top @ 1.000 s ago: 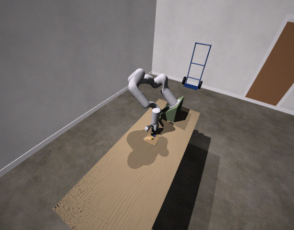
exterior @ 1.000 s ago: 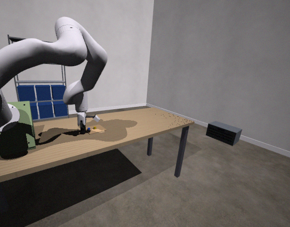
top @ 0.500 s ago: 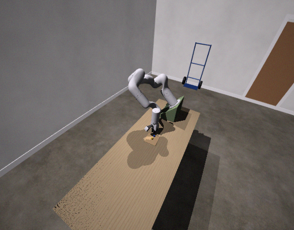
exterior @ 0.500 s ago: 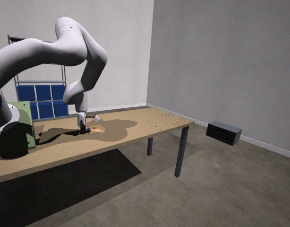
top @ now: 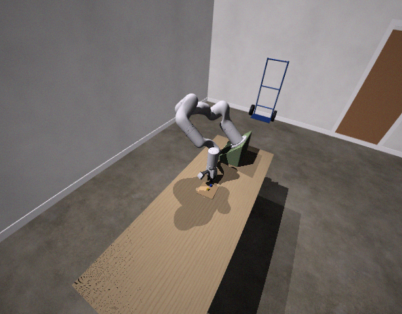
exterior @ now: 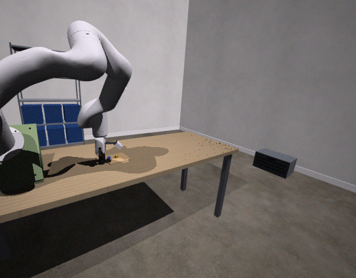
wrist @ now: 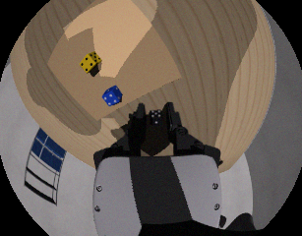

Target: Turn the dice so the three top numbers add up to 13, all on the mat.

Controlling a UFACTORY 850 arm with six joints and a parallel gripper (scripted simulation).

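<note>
Right now my hand is 10 mm past the black die and 10 mm above it. The rest, counted from my hand: blue die: 50 mm ahead, 30 mm to the left, 10 mm below; tan mat: 100 mm ahead, 30 mm to the left, 20 mm below; yellow die: 100 mm ahead, 30 mm to the left, 10 mm below.
</note>
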